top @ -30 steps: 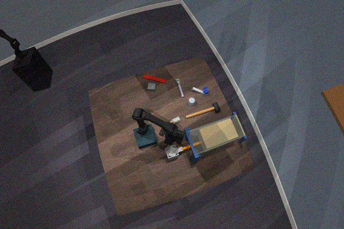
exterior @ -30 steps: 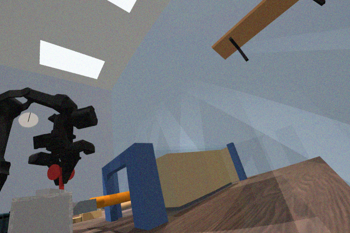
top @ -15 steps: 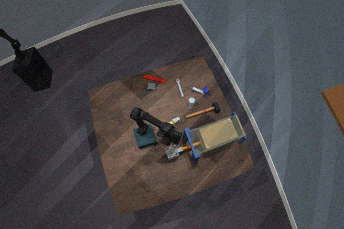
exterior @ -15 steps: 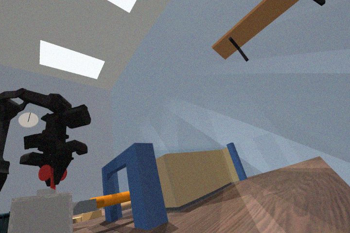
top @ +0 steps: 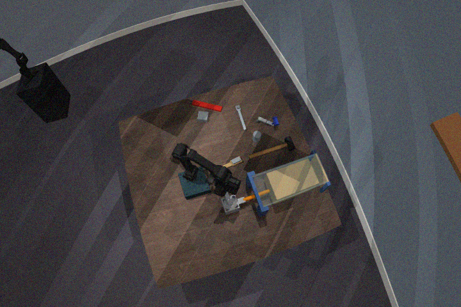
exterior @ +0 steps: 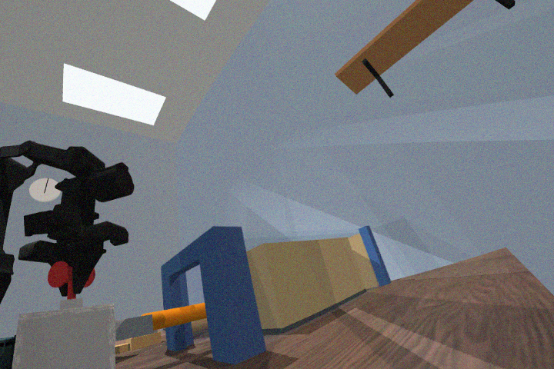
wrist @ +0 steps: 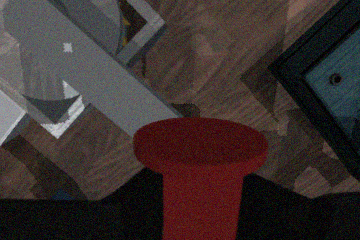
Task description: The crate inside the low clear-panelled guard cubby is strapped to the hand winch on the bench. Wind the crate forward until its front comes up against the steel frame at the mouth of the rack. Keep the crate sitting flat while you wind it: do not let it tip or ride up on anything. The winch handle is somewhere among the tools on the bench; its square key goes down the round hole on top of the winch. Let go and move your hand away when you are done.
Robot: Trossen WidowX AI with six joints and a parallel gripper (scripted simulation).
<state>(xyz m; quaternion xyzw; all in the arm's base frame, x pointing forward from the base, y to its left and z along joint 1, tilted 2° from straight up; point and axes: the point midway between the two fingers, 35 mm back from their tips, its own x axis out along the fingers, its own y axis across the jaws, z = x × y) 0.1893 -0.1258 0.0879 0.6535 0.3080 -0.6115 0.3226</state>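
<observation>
The red-knobbed winch handle is 40 mm to the right of my gripper tip, 10 mm below it and 10 mm ahead of it. Also, from my gripper tip: blue steel frame (180 mm ahead, 70 mm to the right, 10 mm below); red knob (20 mm above); grey winch (110 mm to the right, 90 mm below, 10 mm ahead).
</observation>
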